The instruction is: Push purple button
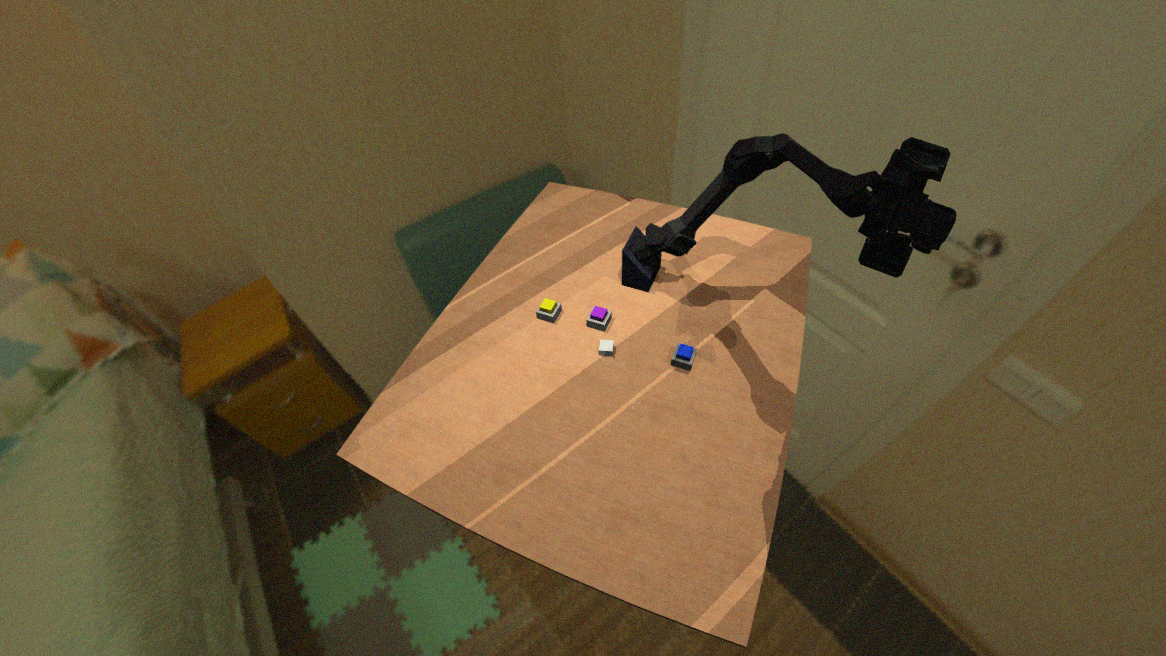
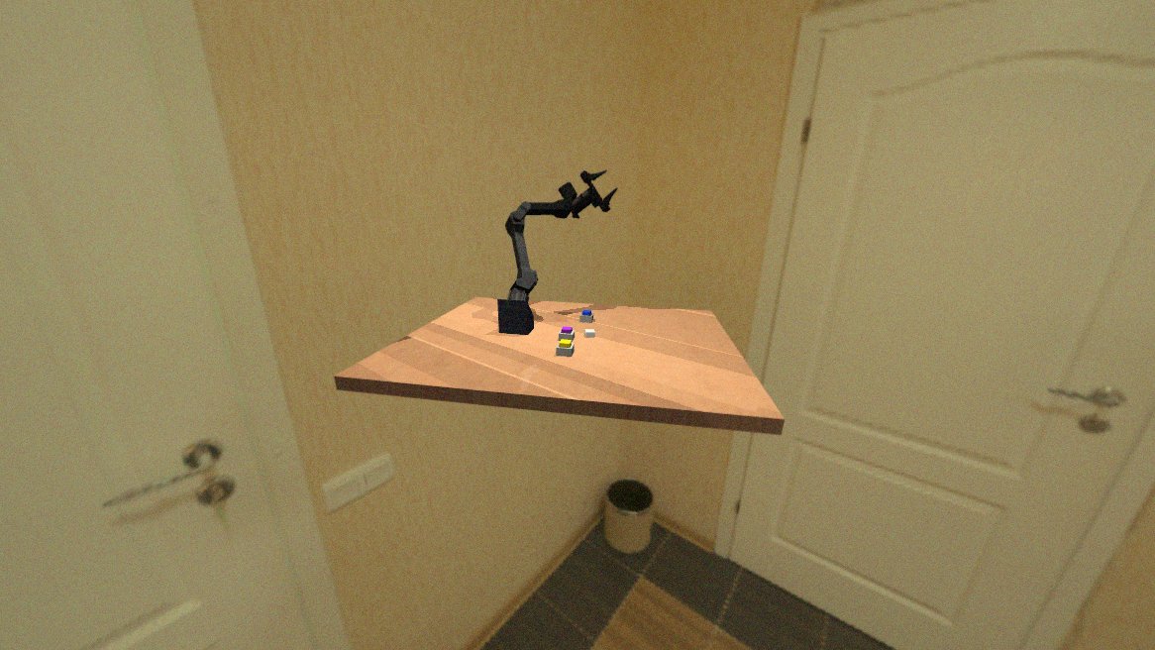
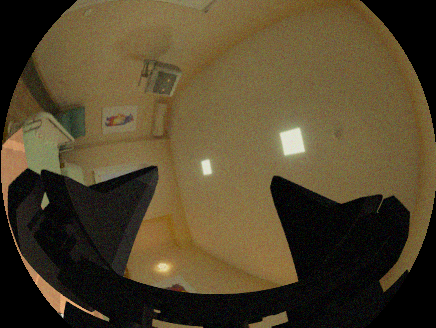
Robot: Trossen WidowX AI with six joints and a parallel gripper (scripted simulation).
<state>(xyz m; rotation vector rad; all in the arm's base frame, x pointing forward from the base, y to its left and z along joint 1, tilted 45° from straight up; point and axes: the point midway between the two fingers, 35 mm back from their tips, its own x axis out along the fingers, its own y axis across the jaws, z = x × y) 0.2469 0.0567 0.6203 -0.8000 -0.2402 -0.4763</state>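
Now: the purple button 510 mm below my gripper tip, 490 mm to the right of it and 30 mm behind it. Round my gripper tip: blue button 510 mm below, 270 mm to the right, 20 mm behind; then small white block 530 mm below, 440 mm to the right, 30 mm ahead; then yellow button 620 mm to the right, 510 mm below.
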